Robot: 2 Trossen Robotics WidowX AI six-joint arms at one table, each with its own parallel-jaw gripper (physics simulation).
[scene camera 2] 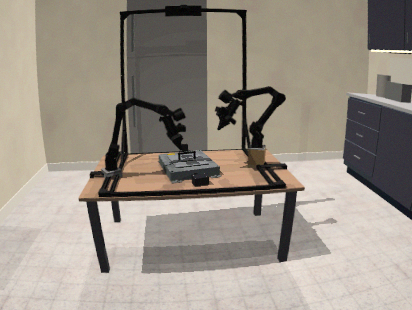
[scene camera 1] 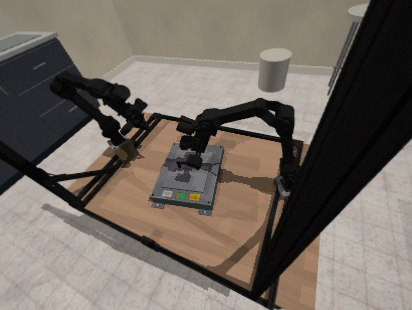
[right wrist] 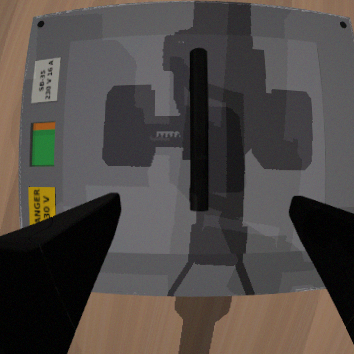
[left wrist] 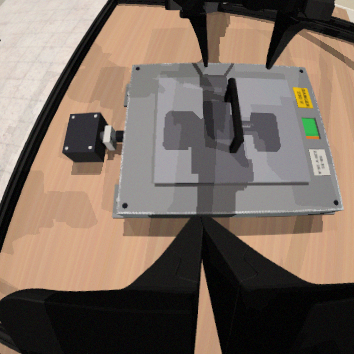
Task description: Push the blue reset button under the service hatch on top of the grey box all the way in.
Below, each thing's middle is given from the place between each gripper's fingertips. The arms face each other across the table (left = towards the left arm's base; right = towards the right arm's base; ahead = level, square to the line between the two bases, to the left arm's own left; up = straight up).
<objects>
The service hatch [scene camera 1: 180, 176] is 180 mm to the right of my left hand, 170 mm below it and 50 mm behind it.
My right gripper is now 6 cm above the service hatch, 4 cm to the right of it and 1 cm past it.
</objects>
